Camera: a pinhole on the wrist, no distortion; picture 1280 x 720 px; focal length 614.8 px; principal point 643.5 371.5 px. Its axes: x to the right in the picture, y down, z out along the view. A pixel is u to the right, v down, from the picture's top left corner.
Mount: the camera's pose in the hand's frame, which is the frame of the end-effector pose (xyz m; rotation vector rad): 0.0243 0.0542 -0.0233 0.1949 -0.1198 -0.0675
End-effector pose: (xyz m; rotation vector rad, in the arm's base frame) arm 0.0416 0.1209 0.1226 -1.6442 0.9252 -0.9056
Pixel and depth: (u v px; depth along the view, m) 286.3 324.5 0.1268
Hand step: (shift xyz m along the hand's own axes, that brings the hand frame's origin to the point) -0.0651 0.0265 0.0900
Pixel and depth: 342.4 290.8 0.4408
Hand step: -0.2479 -0.0688 0.3704
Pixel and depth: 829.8 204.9 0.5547
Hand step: 0.1130 -0.2110 0.5062
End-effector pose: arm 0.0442 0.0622 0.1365 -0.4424 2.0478 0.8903
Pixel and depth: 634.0 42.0 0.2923
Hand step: -0.0254 -0.1540 0.2300
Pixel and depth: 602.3 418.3 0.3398
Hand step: -0.0394 0.0171 0.3102
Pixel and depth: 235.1 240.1 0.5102
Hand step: -0.3813 -0.1224 0.4141
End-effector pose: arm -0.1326 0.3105 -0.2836 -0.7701 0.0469 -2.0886
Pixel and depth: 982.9 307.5 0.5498
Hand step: 0.2530 -0.1296 0.5349
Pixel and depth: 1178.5 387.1 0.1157
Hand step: 0.1097 0.0273 0.1013
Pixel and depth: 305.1 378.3 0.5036
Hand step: -0.3130 -0.0138 0.4372
